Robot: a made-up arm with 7 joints. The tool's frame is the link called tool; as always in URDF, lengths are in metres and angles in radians. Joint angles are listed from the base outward.
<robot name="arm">
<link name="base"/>
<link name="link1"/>
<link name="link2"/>
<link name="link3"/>
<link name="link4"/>
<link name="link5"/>
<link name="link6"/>
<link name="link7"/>
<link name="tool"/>
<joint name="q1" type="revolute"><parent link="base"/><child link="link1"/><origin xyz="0.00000 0.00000 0.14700" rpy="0.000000 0.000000 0.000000"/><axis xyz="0 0 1"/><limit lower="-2.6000" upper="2.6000"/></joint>
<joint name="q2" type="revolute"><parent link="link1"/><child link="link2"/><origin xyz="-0.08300 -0.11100 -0.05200" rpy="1.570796 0.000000 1.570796"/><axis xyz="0 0 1"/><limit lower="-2.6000" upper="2.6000"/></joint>
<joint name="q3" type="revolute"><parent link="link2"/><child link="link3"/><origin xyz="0.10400 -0.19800 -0.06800" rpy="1.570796 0.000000 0.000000"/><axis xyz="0 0 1"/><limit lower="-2.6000" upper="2.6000"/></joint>
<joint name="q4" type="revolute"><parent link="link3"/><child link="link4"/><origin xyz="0.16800 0.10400 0.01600" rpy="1.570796 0.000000 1.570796"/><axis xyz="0 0 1"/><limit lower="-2.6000" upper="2.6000"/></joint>
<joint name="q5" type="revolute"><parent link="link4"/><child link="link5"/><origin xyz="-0.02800 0.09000 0.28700" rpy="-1.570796 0.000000 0.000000"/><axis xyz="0 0 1"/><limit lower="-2.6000" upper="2.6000"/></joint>
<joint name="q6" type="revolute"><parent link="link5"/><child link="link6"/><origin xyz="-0.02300 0.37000 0.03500" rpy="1.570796 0.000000 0.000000"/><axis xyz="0 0 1"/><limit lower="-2.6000" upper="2.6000"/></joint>
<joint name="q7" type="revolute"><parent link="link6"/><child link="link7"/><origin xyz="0.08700 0.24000 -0.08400" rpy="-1.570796 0.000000 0.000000"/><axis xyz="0 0 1"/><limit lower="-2.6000" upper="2.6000"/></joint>
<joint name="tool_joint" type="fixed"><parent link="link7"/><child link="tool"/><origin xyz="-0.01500 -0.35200 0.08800" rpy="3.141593 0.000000 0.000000"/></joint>
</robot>
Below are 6 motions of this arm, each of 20 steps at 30 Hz.
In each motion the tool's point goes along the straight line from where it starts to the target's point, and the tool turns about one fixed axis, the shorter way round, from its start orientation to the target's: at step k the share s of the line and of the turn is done. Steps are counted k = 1, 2, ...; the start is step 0. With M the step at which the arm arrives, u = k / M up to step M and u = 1 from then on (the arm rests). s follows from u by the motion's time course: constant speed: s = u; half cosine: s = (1 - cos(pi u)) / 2; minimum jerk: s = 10 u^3 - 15 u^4 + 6 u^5.
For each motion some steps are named. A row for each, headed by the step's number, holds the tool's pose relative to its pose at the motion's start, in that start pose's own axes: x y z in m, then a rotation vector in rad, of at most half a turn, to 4 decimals.
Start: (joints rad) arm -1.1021 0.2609 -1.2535 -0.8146 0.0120 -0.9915 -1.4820
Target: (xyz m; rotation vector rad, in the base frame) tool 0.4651 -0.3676 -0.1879 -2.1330 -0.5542 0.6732
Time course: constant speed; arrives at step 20
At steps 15, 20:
15: -0.4484 -0.1850 0.0847 -0.0154 0.5684 0.6838
20: -0.5978 -0.2467 0.1130 -0.0205 0.7579 0.9117

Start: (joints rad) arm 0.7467 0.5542 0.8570 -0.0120 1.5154 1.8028 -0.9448
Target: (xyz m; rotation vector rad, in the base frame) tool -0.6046 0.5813 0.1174 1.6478 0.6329 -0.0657
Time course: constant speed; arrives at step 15
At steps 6, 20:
6: -0.0085 -0.1838 0.1057 -0.2564 0.0513 0.1724
20: -0.0212 -0.4594 0.2643 -0.6411 0.1283 0.4311

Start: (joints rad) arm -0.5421 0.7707 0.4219 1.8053 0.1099 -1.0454 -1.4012
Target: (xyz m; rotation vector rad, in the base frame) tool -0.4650 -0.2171 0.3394 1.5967 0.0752 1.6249
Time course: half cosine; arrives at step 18
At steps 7, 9, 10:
7: -0.1031 0.0167 0.2011 0.2135 0.1475 0.2193
9: -0.1568 0.0254 0.3056 0.3244 0.2242 0.3332
10: -0.1840 0.0298 0.3587 0.3808 0.2631 0.3911

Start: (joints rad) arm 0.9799 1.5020 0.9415 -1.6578 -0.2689 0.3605 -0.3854
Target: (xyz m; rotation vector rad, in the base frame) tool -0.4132 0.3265 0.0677 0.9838 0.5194 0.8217
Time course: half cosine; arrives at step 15
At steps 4, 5, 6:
4: -0.0669 0.0095 0.0404 0.0966 0.1225 0.0709
5: -0.1011 0.0143 0.0611 0.1460 0.1852 0.1072
6: -0.1397 0.0197 0.0844 0.2017 0.2559 0.1481

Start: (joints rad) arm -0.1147 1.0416 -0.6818 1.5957 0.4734 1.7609 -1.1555
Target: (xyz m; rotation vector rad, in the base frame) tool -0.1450 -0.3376 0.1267 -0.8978 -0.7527 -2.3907
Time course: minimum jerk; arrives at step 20
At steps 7, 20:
7: -0.0607 -0.1110 0.0699 -0.3491 0.2247 0.1482
20: -0.2580 -0.4722 0.2971 -1.4847 0.9556 0.6300

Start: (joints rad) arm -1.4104 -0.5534 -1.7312 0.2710 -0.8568 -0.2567 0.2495
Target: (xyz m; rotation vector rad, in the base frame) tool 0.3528 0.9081 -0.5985 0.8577 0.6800 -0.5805
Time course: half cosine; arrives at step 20
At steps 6, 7, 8, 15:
6: 0.1221 -0.0579 0.0903 0.1817 -0.0772 -0.2182
7: 0.1618 -0.0767 0.1196 0.2407 -0.1022 -0.2890
8: 0.2047 -0.0970 0.1513 0.3046 -0.1294 -0.3658
15: 0.5058 -0.2397 0.3739 0.7526 -0.3196 -0.9037

